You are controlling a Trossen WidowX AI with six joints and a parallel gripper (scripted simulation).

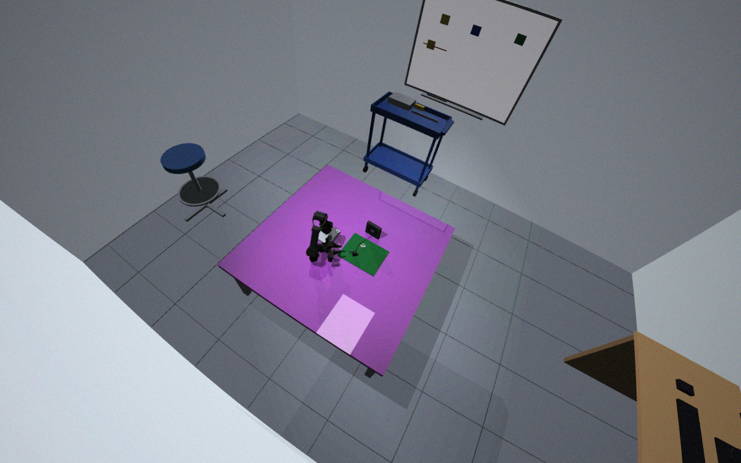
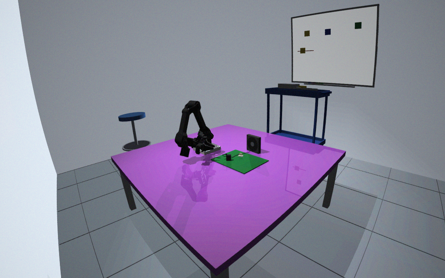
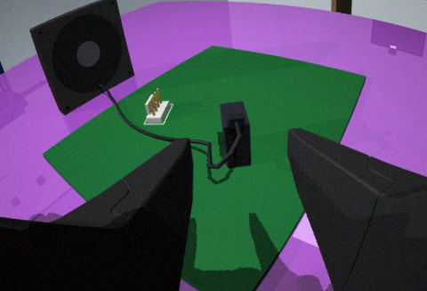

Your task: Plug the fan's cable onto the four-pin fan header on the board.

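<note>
The black fan plug is 70 mm below my gripper tip, 70 mm ahead of it and 60 mm to the left of it. From my gripper tip the other things lie so: black fan 290 mm to the left, 60 mm ahead, 30 mm below; white four-pin header 170 mm to the left, 90 mm below, 70 mm ahead; green board 120 mm to the left, 110 mm below, 110 mm ahead.
</note>
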